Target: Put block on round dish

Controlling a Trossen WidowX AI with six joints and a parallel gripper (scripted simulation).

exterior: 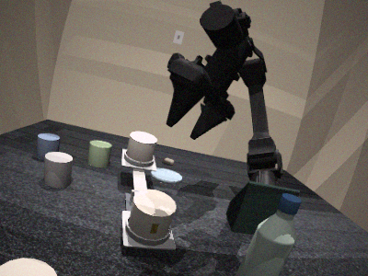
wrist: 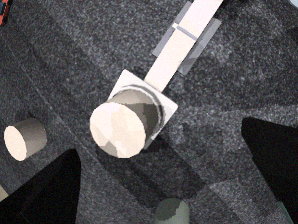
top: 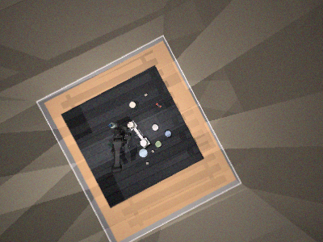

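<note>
The grey block is 16 cm below my gripper tip, 6 cm to the left of it and 3 cm ahead of it. Also, from my gripper tip: white balance 17 cm below, 7 cm to the right, 5 cm ahead; then white balance beam 16 cm below, 7 cm to the right, 5 cm ahead; then round pale blue dish 30 cm to the right, 20 cm below, 4 cm behind.
</note>
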